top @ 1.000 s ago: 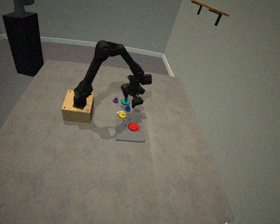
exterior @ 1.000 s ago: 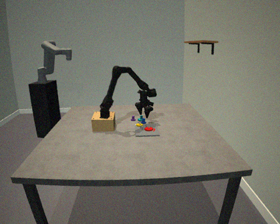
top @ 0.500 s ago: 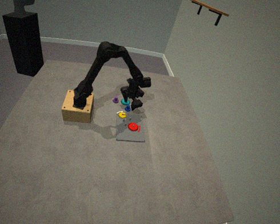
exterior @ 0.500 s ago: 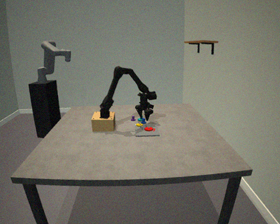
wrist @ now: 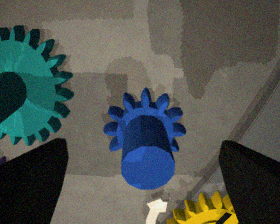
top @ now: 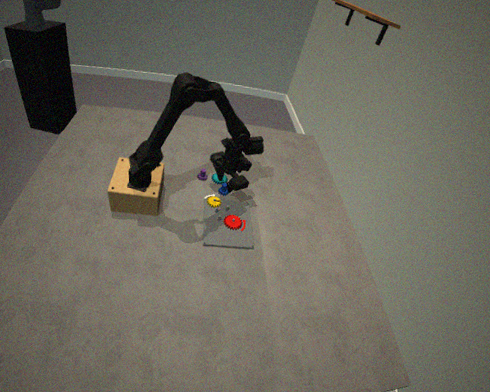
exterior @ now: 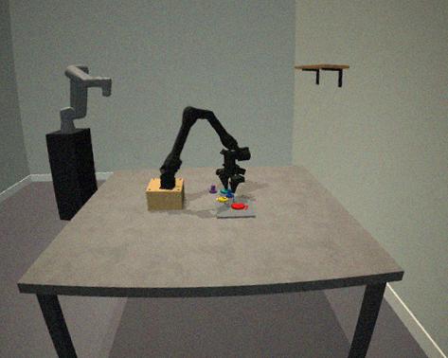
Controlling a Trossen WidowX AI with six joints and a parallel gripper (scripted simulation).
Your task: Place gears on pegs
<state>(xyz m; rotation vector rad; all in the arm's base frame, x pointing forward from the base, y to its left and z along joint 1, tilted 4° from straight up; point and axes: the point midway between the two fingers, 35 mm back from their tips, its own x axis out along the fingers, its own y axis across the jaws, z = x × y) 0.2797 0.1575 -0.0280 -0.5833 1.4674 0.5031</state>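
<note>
Right now the red gear is 6 cm ahead of my gripper tip, 15 cm to the right of it and 1 cm below it. From my gripper tip the other things lie so: teal gear 3 cm behind, 7 cm to the left, 1 cm below; then white arrow 5 cm behind, 5 cm to the right, 2 cm below; then blue gear 1 cm below.
</note>
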